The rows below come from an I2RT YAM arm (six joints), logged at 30 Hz.
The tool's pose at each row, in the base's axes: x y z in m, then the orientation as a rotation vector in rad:
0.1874, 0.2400, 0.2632, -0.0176, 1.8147, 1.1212
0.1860, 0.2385, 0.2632, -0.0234, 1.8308, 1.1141
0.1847, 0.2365, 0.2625, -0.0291, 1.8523, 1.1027
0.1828, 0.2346, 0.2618, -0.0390, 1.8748, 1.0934
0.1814, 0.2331, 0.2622, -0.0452, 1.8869, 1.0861
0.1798, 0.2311, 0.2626, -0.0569, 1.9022, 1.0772
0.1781, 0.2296, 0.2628, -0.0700, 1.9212, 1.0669
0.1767, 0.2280, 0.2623, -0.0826, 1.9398, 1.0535
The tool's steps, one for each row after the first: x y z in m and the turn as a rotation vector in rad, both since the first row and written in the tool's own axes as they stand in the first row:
0.0001, -0.0002, -0.0020, 0.0081, 0.0138, -0.0031
0.0004, -0.0013, -0.0043, 0.0208, 0.0310, -0.0069
0.0011, -0.0020, -0.0069, 0.0308, 0.0512, -0.0116
0.0009, -0.0019, -0.0089, 0.0373, 0.0619, -0.0159
0.0006, -0.0021, -0.0115, 0.0437, 0.0770, -0.0234
0.0007, -0.0020, -0.0138, 0.0517, 0.0955, -0.0313
0.0012, -0.0027, -0.0158, 0.0616, 0.1128, -0.0407

